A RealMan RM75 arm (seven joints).
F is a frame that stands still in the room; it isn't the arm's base.
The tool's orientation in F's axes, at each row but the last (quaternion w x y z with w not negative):
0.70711, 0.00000, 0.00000, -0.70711
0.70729, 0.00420, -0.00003, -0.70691
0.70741, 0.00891, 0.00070, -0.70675
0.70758, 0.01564, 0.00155, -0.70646
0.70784, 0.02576, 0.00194, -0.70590
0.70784, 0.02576, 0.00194, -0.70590
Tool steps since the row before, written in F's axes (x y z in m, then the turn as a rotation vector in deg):
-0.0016, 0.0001, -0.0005, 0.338, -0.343, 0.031
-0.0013, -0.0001, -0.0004, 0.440, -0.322, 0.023
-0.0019, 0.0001, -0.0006, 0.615, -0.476, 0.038
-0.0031, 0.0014, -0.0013, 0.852, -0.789, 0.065
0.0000, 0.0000, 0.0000, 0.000, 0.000, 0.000
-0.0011, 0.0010, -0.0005, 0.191, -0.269, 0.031
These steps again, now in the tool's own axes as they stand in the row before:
-0.0001, -0.0016, -0.0005, 0.343, 0.338, 0.031
0.0001, -0.0013, -0.0004, 0.322, 0.440, 0.022
-0.0001, -0.0019, -0.0006, 0.476, 0.615, 0.037
-0.0014, -0.0031, -0.0013, 0.789, 0.852, 0.067
0.0000, 0.0000, 0.0000, 0.000, 0.000, 0.000
-0.0010, -0.0011, -0.0005, 0.268, 0.191, 0.035

